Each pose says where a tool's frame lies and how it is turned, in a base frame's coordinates. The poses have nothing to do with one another.
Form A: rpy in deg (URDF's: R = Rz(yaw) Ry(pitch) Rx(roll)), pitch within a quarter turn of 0, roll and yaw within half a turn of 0; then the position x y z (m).
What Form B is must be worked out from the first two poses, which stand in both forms.
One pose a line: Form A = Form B
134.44, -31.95, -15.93, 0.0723, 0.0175, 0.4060 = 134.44, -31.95, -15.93, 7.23, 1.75, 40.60
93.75, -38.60, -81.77, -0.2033, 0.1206, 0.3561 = 93.75, -38.60, -81.77, -20.33, 12.06, 35.61
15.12, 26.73, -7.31, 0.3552, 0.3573, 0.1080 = 15.12, 26.73, -7.31, 35.52, 35.73, 10.80
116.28, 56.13, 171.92, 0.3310, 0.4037, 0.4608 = 116.28, 56.13, 171.92, 33.10, 40.37, 46.08
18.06, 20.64, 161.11, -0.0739, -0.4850, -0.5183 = 18.06, 20.64, 161.11, -7.39, -48.50, -51.83
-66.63, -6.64, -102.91, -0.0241, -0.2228, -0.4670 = -66.63, -6.64, -102.91, -2.41, -22.28, -46.70
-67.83, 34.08, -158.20, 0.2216, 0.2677, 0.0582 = -67.83, 34.08, -158.20, 22.16, 26.77, 5.82
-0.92, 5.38, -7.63, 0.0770, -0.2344, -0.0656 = -0.92, 5.38, -7.63, 7.70, -23.44, -6.56
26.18, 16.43, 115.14, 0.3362, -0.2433, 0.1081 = 26.18, 16.43, 115.14, 33.62, -24.33, 10.81
